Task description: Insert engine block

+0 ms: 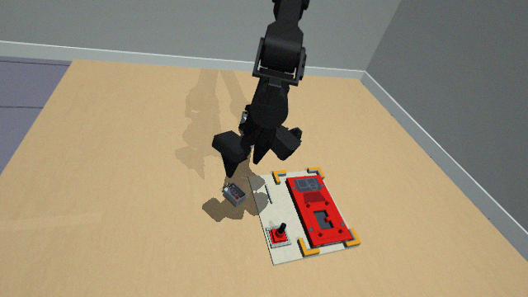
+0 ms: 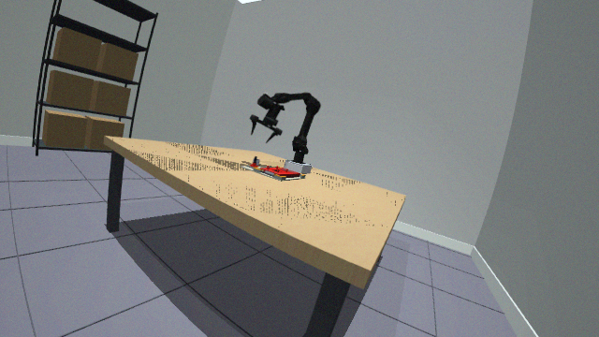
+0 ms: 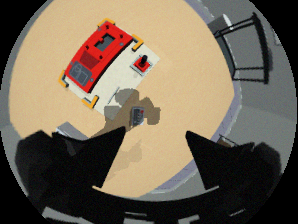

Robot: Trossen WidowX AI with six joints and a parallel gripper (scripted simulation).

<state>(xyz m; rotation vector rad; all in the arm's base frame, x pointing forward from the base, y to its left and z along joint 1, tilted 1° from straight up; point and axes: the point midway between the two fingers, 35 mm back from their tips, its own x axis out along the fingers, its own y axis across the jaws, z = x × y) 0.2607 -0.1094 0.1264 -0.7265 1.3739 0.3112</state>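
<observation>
My gripper tip is now 3 cm past the grey engine block and 13 cm above it. The rest, counted from my gripper tip: pale base plate (3 cm ahead, 18 cm to the left, 13 cm below).
</observation>
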